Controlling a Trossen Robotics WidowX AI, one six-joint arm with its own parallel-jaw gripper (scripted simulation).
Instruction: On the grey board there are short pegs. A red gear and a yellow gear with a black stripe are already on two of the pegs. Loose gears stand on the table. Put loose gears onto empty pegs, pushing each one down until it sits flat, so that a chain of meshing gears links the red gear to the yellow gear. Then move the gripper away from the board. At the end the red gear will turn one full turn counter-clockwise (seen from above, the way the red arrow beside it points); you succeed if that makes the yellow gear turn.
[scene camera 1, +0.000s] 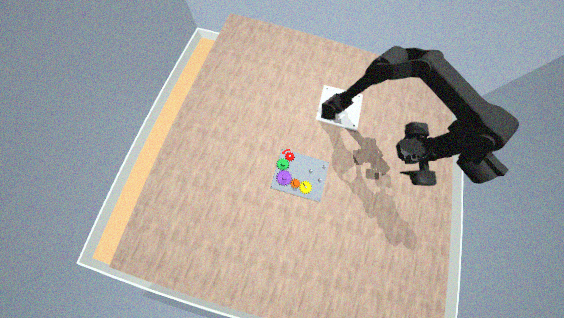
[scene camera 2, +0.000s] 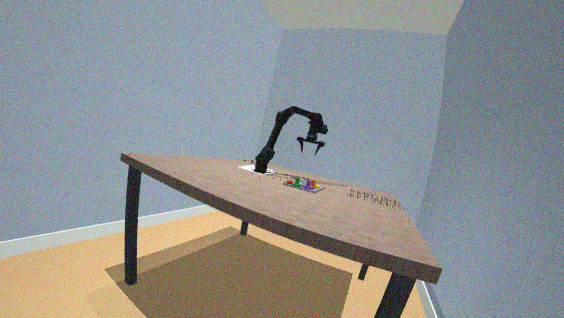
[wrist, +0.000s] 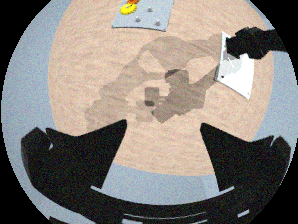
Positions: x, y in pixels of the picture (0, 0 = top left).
Labels:
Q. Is my gripper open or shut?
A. Open.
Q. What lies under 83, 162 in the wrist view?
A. My gripper.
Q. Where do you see my gripper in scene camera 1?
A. At 399, 159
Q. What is my gripper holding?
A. Nothing.

